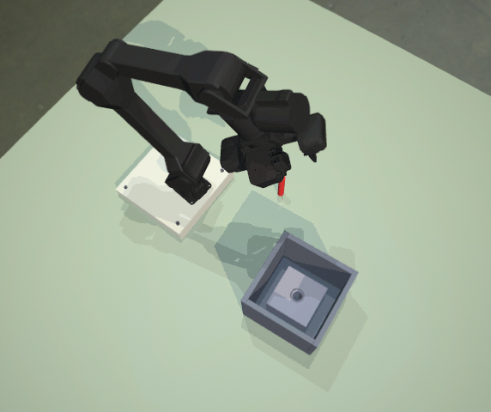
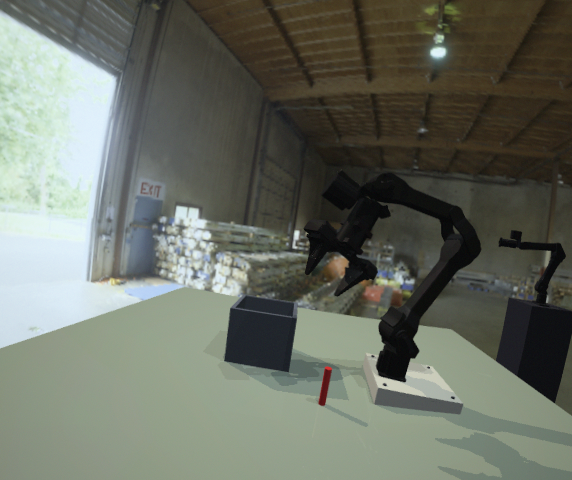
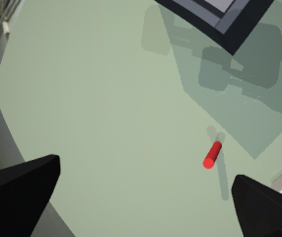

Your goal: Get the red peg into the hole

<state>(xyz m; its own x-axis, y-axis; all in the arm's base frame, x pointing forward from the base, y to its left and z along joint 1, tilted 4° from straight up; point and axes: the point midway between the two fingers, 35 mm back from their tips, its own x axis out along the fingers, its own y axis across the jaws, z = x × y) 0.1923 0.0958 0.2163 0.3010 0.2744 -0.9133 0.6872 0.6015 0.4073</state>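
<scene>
The red peg lies 20 cm below my gripper tip, 4 cm behind it and 3 cm to the left of it. The rest, counted from my gripper tip: plate 19 cm below, 15 cm ahead, 14 cm to the right.
</scene>
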